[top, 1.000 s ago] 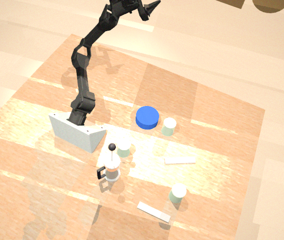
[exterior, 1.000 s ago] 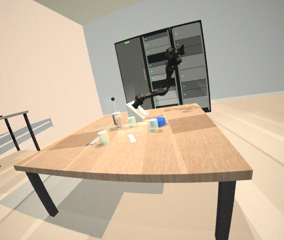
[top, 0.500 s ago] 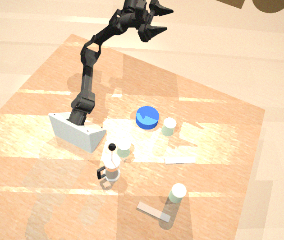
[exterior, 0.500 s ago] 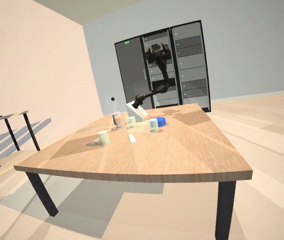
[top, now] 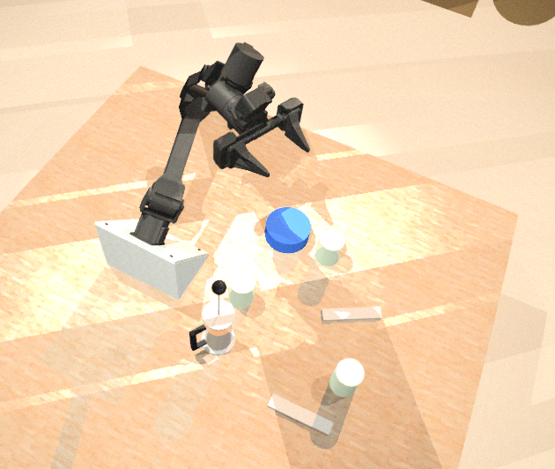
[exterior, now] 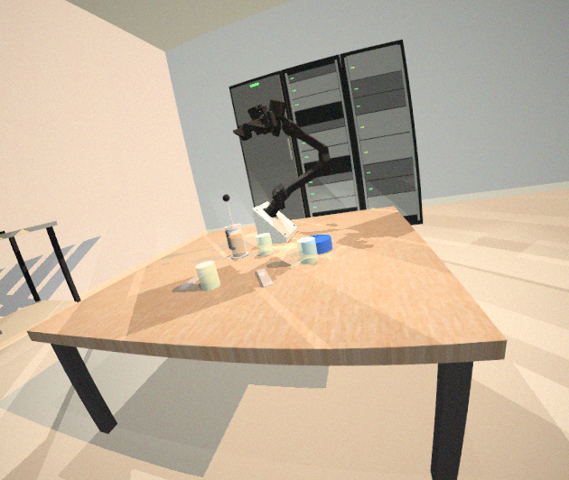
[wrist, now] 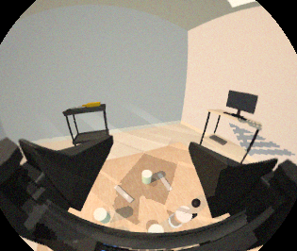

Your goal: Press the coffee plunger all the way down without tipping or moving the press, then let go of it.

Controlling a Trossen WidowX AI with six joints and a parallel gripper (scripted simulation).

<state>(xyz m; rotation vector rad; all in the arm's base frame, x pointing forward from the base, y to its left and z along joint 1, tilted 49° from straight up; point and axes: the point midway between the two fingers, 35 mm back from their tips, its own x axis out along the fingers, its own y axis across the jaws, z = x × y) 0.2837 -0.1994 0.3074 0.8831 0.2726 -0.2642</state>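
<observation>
My gripper tip is 38 cm above the coffee press, 17 cm to the left of it and 5 cm past it.
</observation>
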